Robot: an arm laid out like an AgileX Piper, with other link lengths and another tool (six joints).
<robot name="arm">
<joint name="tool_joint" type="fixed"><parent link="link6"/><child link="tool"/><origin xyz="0.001 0.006 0.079" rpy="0.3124 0 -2.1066"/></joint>
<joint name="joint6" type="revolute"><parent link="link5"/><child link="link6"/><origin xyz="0 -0.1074 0" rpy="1.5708 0 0"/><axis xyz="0 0 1"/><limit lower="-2.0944" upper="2.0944"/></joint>
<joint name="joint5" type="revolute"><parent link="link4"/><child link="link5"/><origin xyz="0 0 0" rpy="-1.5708 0 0"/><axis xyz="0 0 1"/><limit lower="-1.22" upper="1.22"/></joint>
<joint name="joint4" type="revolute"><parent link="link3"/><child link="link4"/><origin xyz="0.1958 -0.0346 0" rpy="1.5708 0 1.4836"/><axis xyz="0 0 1"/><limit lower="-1.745" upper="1.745"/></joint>
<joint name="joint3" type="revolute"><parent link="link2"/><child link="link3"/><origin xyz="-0.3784 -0.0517 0"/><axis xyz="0 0 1"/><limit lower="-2.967" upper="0"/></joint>
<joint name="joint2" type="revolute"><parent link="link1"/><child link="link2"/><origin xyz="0 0 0" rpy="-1.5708 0 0"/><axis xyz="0 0 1"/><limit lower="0" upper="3.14"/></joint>
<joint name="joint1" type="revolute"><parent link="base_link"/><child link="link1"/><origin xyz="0 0 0.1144"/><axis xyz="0 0 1"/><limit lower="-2.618" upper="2.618"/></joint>
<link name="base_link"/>
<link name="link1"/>
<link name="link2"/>
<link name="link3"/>
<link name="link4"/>
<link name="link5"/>
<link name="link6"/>
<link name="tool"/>
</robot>
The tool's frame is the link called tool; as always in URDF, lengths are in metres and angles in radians.
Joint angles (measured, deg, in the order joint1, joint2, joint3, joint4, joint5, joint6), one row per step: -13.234, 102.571, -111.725, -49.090, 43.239, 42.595; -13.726, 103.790, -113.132, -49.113, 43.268, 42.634; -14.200, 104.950, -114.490, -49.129, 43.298, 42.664; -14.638, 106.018, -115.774, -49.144, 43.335, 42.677; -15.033, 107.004, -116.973, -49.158, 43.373, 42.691; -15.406, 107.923, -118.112, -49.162, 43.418, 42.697; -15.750, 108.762, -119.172, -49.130, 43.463, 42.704; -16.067, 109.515, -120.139, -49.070, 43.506, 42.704; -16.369, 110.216, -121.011, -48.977, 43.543, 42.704; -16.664, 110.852, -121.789, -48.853, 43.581, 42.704; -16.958, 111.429, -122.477, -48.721, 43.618, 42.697; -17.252, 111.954, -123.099, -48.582, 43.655, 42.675; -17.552, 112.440, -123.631, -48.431, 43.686, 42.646; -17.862, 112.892, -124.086, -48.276, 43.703, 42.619; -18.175, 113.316, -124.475, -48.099, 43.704, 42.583
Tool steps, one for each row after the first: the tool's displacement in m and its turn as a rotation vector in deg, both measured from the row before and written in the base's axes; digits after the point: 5 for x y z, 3 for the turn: 0.00553, -0.00565, -0.00180, -0.030, -0.187, -0.529; 0.00511, -0.00550, -0.00177, -0.033, -0.192, -0.508; 0.00456, -0.00516, -0.00157, -0.046, -0.193, -0.472; 0.00414, -0.00475, -0.00149, -0.045, -0.190, -0.430; 0.00373, -0.00451, -0.00139, -0.041, -0.189, -0.408; 0.00333, -0.00414, -0.00129, -0.009, -0.200, -0.370; 0.00291, -0.00378, -0.00118, 0.013, -0.197, -0.332; 0.00268, -0.00355, -0.00137, 0.052, -0.168, -0.304; 0.00233, -0.00337, -0.00144, 0.089, -0.148, -0.289; 0.00198, -0.00328, -0.00148, 0.099, -0.117, -0.283; 0.00166, -0.00320, -0.00144, 0.100, -0.095, -0.277; 0.00143, -0.00319, -0.00164, 0.119, -0.048, -0.273; 0.00122, -0.00321, -0.00178, 0.131, -0.018, -0.273; 0.00110, -0.00316, -0.00193, 0.150, 0.008, -0.256
